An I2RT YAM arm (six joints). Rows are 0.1 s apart.
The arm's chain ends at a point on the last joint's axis. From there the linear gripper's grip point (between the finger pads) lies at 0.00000 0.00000 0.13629 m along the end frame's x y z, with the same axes.
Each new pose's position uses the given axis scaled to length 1; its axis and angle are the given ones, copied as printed.
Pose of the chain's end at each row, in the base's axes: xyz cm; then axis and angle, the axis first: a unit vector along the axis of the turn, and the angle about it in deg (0 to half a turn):
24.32, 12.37, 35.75, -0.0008, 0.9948, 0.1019, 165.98
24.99, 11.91, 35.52, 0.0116, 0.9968, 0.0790, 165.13
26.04, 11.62, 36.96, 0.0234, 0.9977, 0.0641, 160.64
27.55, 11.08, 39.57, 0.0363, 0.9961, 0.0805, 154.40
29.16, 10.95, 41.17, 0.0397, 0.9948, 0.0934, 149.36
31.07, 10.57, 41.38, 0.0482, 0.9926, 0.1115, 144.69
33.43, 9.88, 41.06, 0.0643, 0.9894, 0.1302, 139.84
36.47, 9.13, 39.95, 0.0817, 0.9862, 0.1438, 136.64
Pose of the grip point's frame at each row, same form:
27.60, 15.09, 22.81, -0.0008, 0.9948, 0.1019, 165.98
28.50, 13.98, 22.51, 0.0116, 0.9968, 0.0790, 165.13
30.59, 13.21, 24.21, 0.0234, 0.9977, 0.0641, 160.64
33.49, 12.94, 27.45, 0.0363, 0.9961, 0.0805, 154.40
36.16, 13.03, 29.66, 0.0397, 0.9948, 0.0934, 149.36
39.02, 12.93, 30.57, 0.0482, 0.9926, 0.1115, 144.69
42.33, 12.41, 31.05, 0.0643, 0.9894, 0.1302, 139.84
45.98, 11.70, 30.53, 0.0817, 0.9862, 0.1438, 136.64

